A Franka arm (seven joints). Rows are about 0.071 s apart.
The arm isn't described. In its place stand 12 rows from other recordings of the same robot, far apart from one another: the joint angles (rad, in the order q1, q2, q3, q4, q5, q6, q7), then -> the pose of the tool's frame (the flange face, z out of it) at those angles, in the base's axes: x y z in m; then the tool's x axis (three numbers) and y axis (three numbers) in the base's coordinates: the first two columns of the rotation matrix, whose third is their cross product.
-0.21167, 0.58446, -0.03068, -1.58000, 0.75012, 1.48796, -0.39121 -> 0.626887 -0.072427 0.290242 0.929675 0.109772 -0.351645 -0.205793 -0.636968 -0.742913
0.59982, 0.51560, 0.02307, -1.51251, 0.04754, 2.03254, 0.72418 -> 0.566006 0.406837 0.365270 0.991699 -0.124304 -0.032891 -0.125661 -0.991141 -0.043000
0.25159, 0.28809, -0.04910, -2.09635, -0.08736, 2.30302, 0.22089 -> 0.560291 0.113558 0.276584 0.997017 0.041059 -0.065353 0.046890 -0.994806 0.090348
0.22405, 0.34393, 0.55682, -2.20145, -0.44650, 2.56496, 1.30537 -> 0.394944 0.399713 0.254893 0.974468 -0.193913 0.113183 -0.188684 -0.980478 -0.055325
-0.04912, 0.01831, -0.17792, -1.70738, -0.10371, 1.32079, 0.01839 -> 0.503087 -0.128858 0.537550 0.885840 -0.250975 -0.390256 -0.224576 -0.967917 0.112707
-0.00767, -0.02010, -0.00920, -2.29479, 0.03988, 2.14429, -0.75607 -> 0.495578 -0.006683 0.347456 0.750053 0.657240 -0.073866 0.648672 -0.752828 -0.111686
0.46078, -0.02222, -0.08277, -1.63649, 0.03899, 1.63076, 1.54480 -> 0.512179 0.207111 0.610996 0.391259 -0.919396 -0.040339 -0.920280 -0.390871 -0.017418
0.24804, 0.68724, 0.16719, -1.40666, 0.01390, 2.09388, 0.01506 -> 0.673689 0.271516 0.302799 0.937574 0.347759 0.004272 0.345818 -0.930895 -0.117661
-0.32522, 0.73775, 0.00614, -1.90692, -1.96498, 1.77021, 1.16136 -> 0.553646 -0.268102 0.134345 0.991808 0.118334 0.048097 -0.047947 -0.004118 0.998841
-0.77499, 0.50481, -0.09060, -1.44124, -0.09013, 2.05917, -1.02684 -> 0.466551 -0.537866 0.410894 0.977020 0.206822 -0.051547 0.212514 -0.963844 0.160755
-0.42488, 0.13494, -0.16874, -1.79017, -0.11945, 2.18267, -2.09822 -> 0.518374 -0.349453 0.499611 0.024117 0.969881 -0.242384 0.988693 0.012754 0.149410
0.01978, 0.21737, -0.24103, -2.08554, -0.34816, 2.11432, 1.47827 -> 0.541298 -0.135813 0.313142 0.113129 -0.952673 0.282164 -0.969632 -0.043882 0.240598
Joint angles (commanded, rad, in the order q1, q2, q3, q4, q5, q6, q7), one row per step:
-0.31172, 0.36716, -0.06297, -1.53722, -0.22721, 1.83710, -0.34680
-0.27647, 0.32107, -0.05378, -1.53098, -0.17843, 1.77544, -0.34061
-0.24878, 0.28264, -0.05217, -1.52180, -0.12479, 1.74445, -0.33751
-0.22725, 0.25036, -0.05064, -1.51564, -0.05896, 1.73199, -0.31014
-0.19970, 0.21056, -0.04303, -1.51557, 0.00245, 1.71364, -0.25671
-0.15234, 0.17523, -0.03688, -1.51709, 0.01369, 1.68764, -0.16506
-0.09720, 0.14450, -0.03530, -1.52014, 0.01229, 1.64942, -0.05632
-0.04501, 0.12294, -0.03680, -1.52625, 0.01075, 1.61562, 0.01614
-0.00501, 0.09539, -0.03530, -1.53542, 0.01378, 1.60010, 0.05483
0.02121, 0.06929, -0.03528, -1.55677, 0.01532, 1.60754, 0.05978
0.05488, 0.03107, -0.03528, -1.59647, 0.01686, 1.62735, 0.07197
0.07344, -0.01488, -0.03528, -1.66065, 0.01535, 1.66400, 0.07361
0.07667, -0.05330, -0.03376, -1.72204, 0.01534, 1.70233, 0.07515
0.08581, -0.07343, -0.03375, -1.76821, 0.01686, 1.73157, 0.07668
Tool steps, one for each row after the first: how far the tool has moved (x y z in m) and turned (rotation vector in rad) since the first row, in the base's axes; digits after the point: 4 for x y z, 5 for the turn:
0.0000, 0.0326, 0.0273, 0.04726, -0.01033, 0.01023
-0.0005, 0.0567, 0.0532, 0.09201, -0.04350, 0.01845
-0.0007, 0.0778, 0.0750, 0.14509, -0.09108, 0.00002
-0.0032, 0.1063, 0.0983, 0.19827, -0.13207, -0.02944
-0.0064, 0.1414, 0.1171, 0.20679, -0.14614, -0.06878
-0.0124, 0.1770, 0.1311, 0.20337, -0.14015, -0.12135
-0.0185, 0.2079, 0.1382, 0.20003, -0.12346, -0.14449
-0.0262, 0.2329, 0.1488, 0.20317, -0.12567, -0.14171
-0.0328, 0.2482, 0.1545, 0.20732, -0.13547, -0.11967
-0.0428, 0.2672, 0.1592, 0.21261, -0.15112, -0.09707
-0.0546, 0.2767, 0.1577, 0.21537, -0.16759, -0.07885
-0.0642, 0.2786, 0.1529, 0.21810, -0.18241, -0.07475
-0.0695, 0.2832, 0.1442, 0.22118, -0.18459, -0.06766

